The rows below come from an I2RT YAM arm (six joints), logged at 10 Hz.
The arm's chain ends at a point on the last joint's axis. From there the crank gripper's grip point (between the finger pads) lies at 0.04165 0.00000 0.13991 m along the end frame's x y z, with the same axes.
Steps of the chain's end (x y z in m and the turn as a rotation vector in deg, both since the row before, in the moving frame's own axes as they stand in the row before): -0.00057 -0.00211 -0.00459 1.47 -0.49 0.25; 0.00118 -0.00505 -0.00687 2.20 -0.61 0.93; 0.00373 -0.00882 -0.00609 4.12 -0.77 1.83; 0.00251 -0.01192 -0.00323 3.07 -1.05 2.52; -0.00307 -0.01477 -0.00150 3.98 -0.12 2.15; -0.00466 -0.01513 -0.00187 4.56 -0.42 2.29; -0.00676 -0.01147 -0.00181 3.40 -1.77 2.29
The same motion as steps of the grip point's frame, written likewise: -0.00176 -0.00552 -0.00428 1.47 -0.49 0.25; -0.00027 -0.00977 -0.00652 2.20 -0.61 0.93; 0.00199 -0.01759 -0.00586 4.12 -0.77 1.83; 0.00007 -0.01766 -0.00264 3.07 -1.05 2.52; -0.00321 -0.02293 -0.00170 3.98 -0.12 2.15; -0.00550 -0.02462 -0.00195 4.56 -0.42 2.29; -0.01097 -0.01823 -0.00079 3.40 -1.77 2.29
